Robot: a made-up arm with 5 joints.
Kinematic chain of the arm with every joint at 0, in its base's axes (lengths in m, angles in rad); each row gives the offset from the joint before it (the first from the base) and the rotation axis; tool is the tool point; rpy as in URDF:
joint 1: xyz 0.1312 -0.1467 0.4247 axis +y
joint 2: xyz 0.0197 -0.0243 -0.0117 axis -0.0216 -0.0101 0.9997
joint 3: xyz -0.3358 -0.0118 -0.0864 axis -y
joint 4: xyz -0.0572 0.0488 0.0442 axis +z
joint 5: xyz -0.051 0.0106 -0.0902 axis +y
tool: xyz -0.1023 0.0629 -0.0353 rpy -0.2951 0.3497 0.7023
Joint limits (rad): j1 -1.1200..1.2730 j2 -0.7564..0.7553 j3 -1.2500..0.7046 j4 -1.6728..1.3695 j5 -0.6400..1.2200
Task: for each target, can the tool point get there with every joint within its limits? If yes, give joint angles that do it. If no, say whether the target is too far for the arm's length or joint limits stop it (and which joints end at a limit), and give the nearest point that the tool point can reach.
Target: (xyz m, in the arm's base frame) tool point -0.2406 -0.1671 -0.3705
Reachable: no: too far | nearest point -0.1120 -0.1685 -0.0954 | short by 0.304 m
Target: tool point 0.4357 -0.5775 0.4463
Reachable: no: joint limits stop it (at a limit: joint 1, joint 2, joint 3, joint 4) | nearest point 0.2898 -0.5109 0.1249 | short by 0.359 m
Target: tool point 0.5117 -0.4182 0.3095
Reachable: no: joint limits stop it (at a limit: joint 1, joint 2, joint 3, joint 4, joint 5) | nearest point 0.3123 -0.4659 0.1130 | short by 0.284 m
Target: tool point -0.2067 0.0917 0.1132
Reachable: yes | joints -0.6641 -0.6092 -0.6175 1.0266 0.0769
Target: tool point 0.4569 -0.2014 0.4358
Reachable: no: joint limits stop it (at a limit: joint 1, joint 2, joint 3, joint 4, joint 5) | nearest point 0.2708 0.0904 0.3025 | short by 0.371 m
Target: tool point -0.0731 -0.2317 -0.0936
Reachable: yes | joints -0.8326 0.3468 0.0466 -0.1201 -0.0695
